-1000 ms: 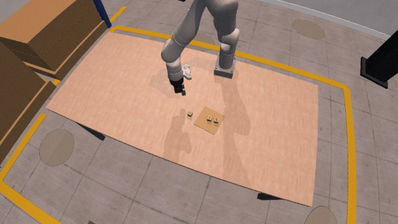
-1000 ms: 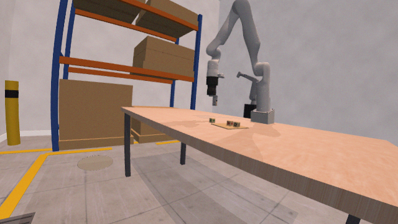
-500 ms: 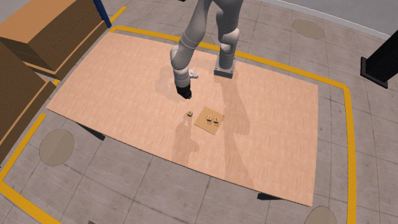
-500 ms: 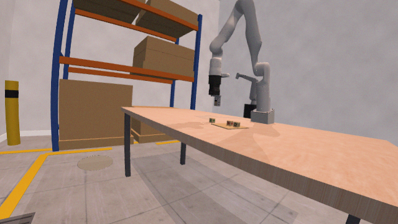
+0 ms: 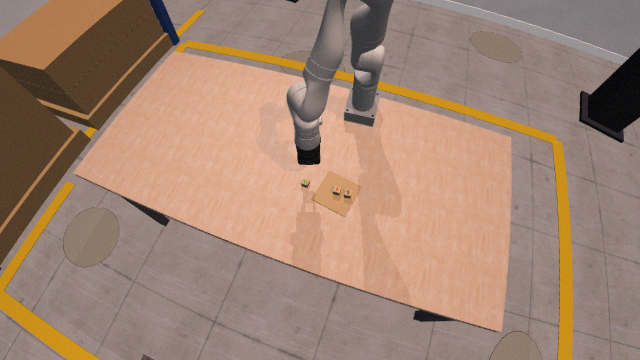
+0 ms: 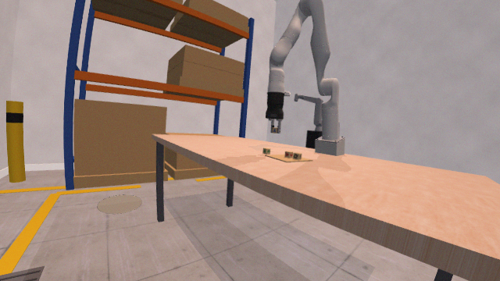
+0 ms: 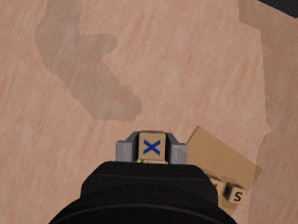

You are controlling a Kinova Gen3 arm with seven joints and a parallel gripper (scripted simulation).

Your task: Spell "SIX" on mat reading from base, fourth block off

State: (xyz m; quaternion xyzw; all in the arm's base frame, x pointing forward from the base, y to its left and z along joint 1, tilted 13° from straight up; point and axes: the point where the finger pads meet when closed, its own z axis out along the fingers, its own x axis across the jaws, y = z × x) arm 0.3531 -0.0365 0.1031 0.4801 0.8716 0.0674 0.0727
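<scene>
The block lies 10 mm ahead of my hand, 120 mm to the left of it and 100 mm below it. Round my hand: tan mat (10 mm ahead, 130 mm to the left, 110 mm below).
</scene>
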